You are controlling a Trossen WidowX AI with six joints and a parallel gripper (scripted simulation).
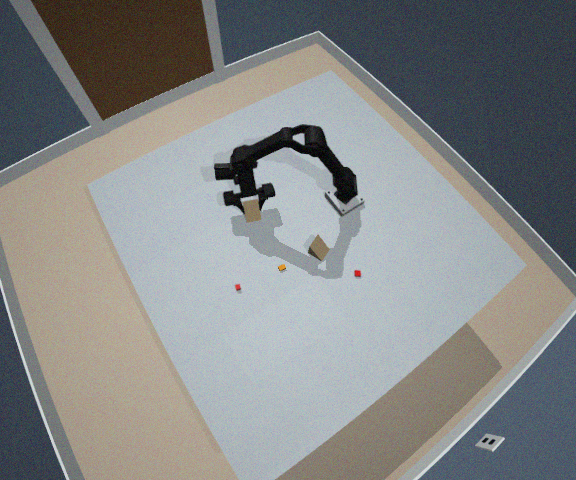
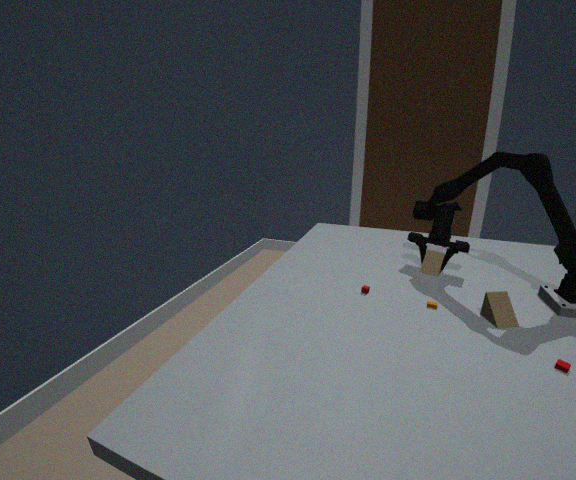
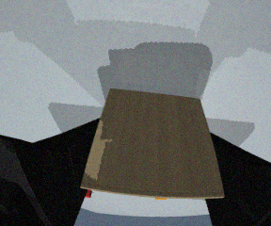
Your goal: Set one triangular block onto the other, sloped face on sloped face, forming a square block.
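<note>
Now: the small orange cube 240 mm to the left of my gripper tip, 80 mm ahead of it and 10 mm below it. The rest, counted from my gripper tip: tan triangular block 10 mm to the right, 10 mm above.
</note>
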